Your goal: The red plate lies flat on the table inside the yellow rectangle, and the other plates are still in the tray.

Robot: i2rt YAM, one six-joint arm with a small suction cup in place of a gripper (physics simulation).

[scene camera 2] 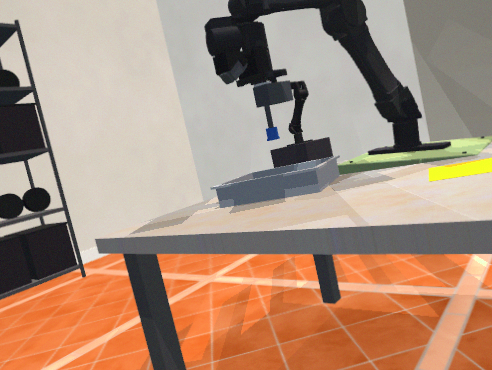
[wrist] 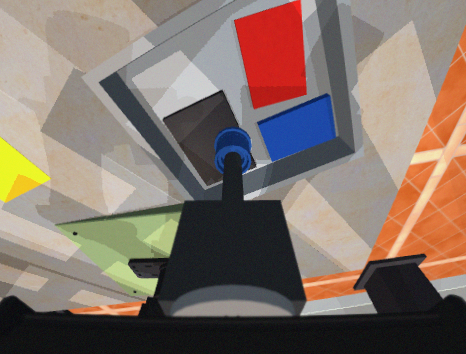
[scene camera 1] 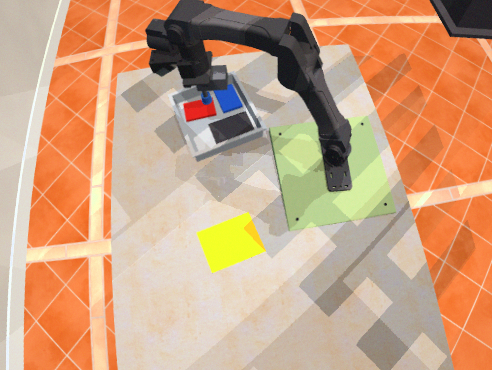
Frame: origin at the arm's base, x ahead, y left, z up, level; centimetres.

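Where they show: hand at its tool point: (scene camera 2: 273, 139) (wrist: 232, 144) (scene camera 1: 207, 100); arm's base at its link origin: (scene camera 2: 407, 150) (scene camera 1: 334, 158).
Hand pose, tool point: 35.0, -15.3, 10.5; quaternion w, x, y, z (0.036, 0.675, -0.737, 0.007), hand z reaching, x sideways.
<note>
Each offset is from my tool point to the top centre of the thing, as dx, dy, dz. "*": to the spot under its first point.
My gripper, a blue suction cup on a thin rod (scene camera 1: 206, 99) (scene camera 2: 272, 134) (wrist: 232, 150), is open and bare. It hangs above the grey tray @[-1.5, -1.8, -7.3] (scene camera 1: 230, 146) (scene camera 2: 270, 192) (wrist: 149, 128), with a gap showing in scene camera 2. The red plate @[+3.7, -5.7, -11.0] (scene camera 1: 195, 111) (wrist: 275, 55), the blue plate @[-5.3, -9.2, -10.9] (scene camera 1: 229, 98) (wrist: 299, 130) and the black plate @[-6.1, +2.6, -11.0] (scene camera 1: 231, 128) (wrist: 195, 130) lie apart in the tray. In scene camera 1 the cup overlaps the red plate's upper edge. The tray's walls hide the plates in scene camera 2. The yellow rectangle @[* -3.0, +37.8, -12.2] (scene camera 1: 227, 245) (scene camera 2: 462, 170) (wrist: 17, 170) bears no plate.
The arm's base stands on a green board (scene camera 1: 300, 200) (wrist: 107, 250) to the right of the tray in scene camera 1. In scene camera 2 a dark box with a small arm (scene camera 2: 302, 152) shows behind the tray, and a shelf rack (scene camera 2: 50, 150) stands at the left.
</note>
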